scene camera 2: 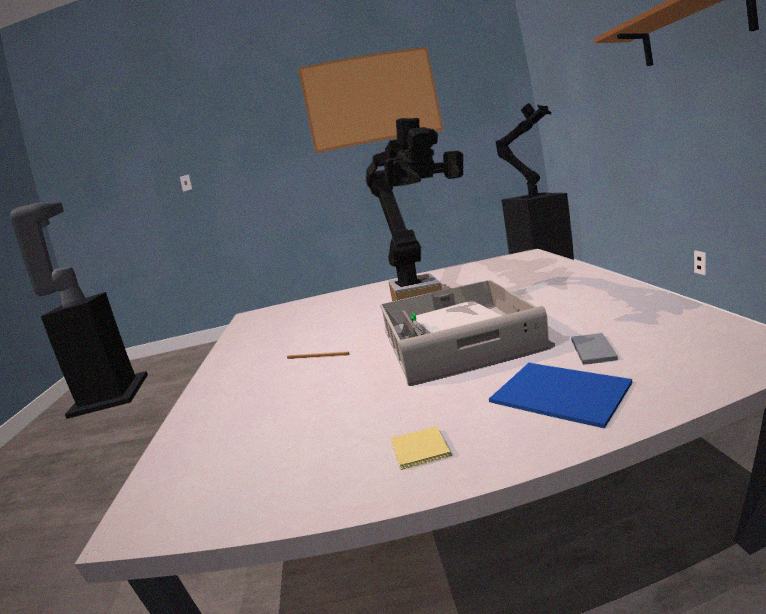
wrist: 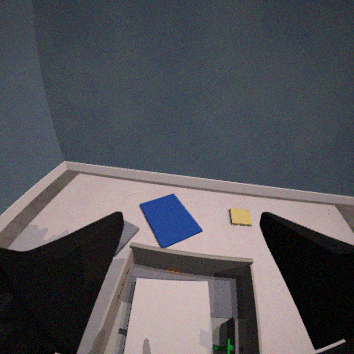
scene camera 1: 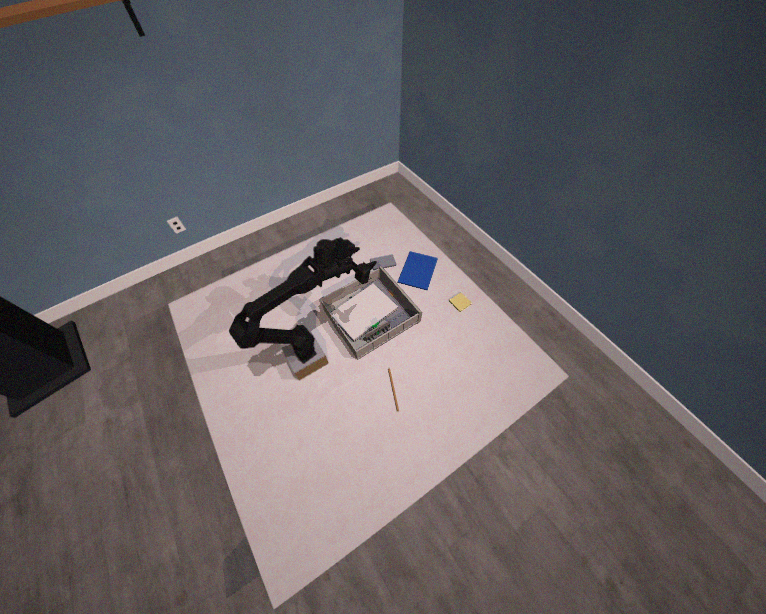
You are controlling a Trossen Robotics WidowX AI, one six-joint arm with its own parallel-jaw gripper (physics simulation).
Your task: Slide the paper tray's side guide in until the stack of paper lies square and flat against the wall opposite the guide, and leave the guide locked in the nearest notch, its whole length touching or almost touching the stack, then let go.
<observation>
my gripper: open, holds nothing
a blue book: on the table
a small grey block: on the table
a yellow sticky pad: on the table
</observation>
